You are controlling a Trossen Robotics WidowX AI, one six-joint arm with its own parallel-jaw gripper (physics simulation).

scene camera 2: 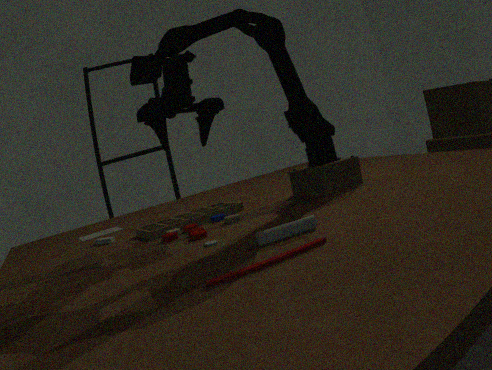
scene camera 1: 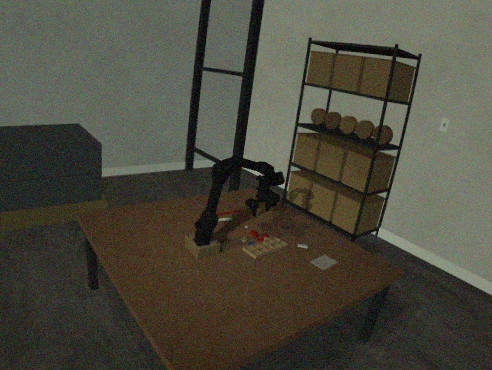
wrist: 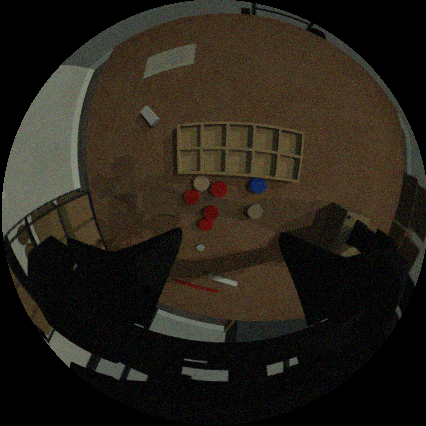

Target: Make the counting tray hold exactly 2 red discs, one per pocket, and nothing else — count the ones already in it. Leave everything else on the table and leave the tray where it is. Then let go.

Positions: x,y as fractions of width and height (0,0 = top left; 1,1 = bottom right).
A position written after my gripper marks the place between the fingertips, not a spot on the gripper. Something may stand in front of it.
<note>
My gripper (scene camera 2: 0.38,0.40) is open, with nothing in its grasp. Also in view: a wooden counting tray (wrist: 0.49,0.35). The table carries a grey flat card (wrist: 0.43,0.13).
My gripper also shows in the wrist view (wrist: 0.54,0.55).
</note>
